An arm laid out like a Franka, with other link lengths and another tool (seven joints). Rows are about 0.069 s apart.
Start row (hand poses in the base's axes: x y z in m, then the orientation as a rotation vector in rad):
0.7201, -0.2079, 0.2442, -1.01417, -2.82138, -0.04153
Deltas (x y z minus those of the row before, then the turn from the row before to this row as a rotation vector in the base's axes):
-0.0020, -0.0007, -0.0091, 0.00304, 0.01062, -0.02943
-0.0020, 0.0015, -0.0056, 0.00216, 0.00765, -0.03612
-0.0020, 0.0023, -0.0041, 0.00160, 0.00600, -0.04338
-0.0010, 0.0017, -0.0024, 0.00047, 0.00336, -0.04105
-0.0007, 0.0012, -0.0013, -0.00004, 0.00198, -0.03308
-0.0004, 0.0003, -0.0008, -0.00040, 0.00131, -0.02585
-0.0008, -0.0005, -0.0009, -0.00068, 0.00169, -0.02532
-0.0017, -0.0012, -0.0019, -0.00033, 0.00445, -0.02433
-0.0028, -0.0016, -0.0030, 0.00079, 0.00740, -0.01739
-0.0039, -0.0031, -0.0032, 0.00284, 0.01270, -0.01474
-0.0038, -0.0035, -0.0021, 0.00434, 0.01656, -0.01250
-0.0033, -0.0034, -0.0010, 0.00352, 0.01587, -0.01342
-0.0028, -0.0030, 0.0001, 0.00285, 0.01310, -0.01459
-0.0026, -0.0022, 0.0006, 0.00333, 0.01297, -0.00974
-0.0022, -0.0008, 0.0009, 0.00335, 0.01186, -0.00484
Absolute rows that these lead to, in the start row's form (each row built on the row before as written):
0.7181, -0.2086, 0.2351, -1.05214, -2.79609, -0.04346
0.7161, -0.2071, 0.2295, -1.09997, -2.76964, -0.04650
0.7141, -0.2048, 0.2254, -1.15786, -2.73995, -0.05054
0.7131, -0.2031, 0.2230, -1.21297, -2.71314, -0.05429
0.7124, -0.2019, 0.2217, -1.25731, -2.69154, -0.05718
0.7120, -0.2016, 0.2209, -1.29189, -2.67451, -0.05908
0.7112, -0.2021, 0.2200, -1.32550, -2.65719, -0.06028
0.7095, -0.2033, 0.2181, -1.35657, -2.63773, -0.05994
0.7067, -0.2049, 0.2151, -1.37691, -2.61978, -0.05811
0.7028, -0.2080, 0.2119, -1.39115, -2.59841, -0.05487
0.6990, -0.2115, 0.2098, -1.40048, -2.57482, -0.05054
0.6957, -0.2149, 0.2088, -1.41128, -2.55143, -0.04583
0.6929, -0.2179, 0.2089, -1.42452, -2.52966, -0.04248
0.6903, -0.2201, 0.2095, -1.43128, -2.51118, -0.03900
0.6881, -0.2209, 0.2104, -1.43213, -2.49704, -0.03548

